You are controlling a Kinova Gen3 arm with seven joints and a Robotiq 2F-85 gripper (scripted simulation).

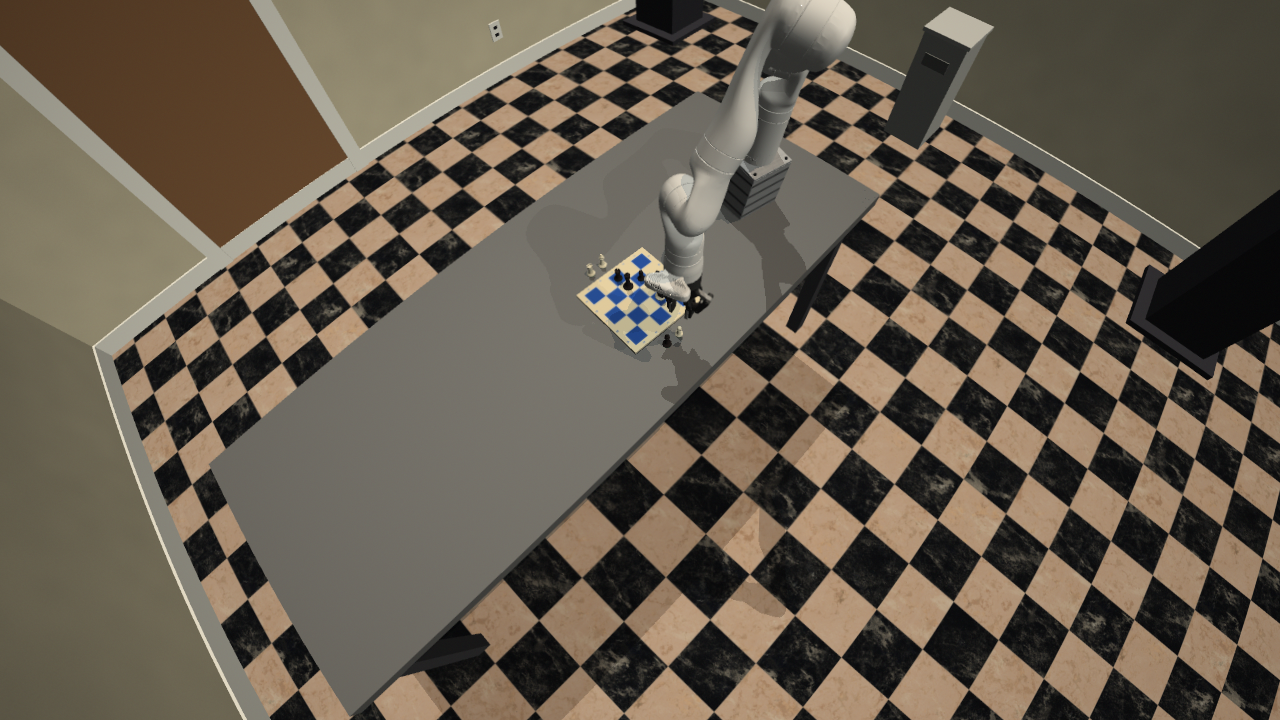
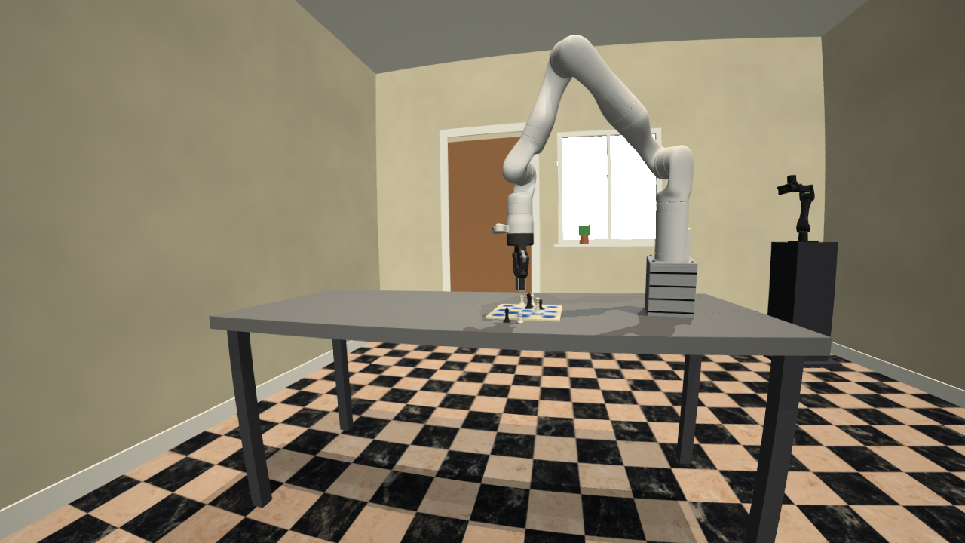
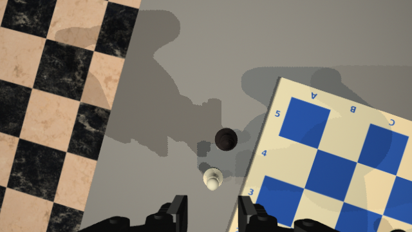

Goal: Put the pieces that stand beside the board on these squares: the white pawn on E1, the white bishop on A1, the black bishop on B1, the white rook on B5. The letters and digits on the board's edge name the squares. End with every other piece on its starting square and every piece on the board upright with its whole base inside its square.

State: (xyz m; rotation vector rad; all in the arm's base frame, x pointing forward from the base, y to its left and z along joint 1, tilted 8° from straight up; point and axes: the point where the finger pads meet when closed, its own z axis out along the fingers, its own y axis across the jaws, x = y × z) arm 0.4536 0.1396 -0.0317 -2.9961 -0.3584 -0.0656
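My hand is 10 cm above the white pawn. Round my hand: chessboard 1 cm behind, 14 cm to the right, 11 cm below; then tall white piece 5 cm behind, 10 cm to the right, 8 cm below; then black bishop 4 cm ahead, 9 cm below.
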